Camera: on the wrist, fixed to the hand. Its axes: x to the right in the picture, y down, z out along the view.
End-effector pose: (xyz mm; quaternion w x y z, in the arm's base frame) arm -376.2 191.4 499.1 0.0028 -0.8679 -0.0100 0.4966
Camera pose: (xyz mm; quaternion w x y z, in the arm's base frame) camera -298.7 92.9 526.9 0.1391 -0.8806 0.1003 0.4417
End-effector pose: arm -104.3 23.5 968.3 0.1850 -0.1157 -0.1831 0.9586
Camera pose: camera -124.0 -32.2 854.3 0.1852 -0.1402 -0.0011 0.9726
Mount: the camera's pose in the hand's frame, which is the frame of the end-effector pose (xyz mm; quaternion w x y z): 13.3 99.2 -80.4 0.9830 0.1725 0.0556 0.0280
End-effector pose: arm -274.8 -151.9 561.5 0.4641 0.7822 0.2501 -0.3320
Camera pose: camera -173.6 -123.1 635.1 0.3167 0.8745 0.1925 -0.3130
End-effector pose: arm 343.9 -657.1 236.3 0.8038 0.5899 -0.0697 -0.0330
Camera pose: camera 366.3 -553.1 308.1 0.6932 0.7184 -0.0460 0.0349
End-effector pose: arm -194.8 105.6 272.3 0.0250 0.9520 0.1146 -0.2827
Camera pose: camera -118.1 20.9 330.8 0.1381 -0.9591 -0.0386 0.2440
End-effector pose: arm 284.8 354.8 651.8 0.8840 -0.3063 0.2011 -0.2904
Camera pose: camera 290.6 376.0 525.3 0.9188 -0.1268 0.2053 -0.3124
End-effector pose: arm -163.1 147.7 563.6 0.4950 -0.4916 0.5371 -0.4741
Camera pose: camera -249.5 142.9 468.8 0.5548 -0.3565 0.4875 -0.5722
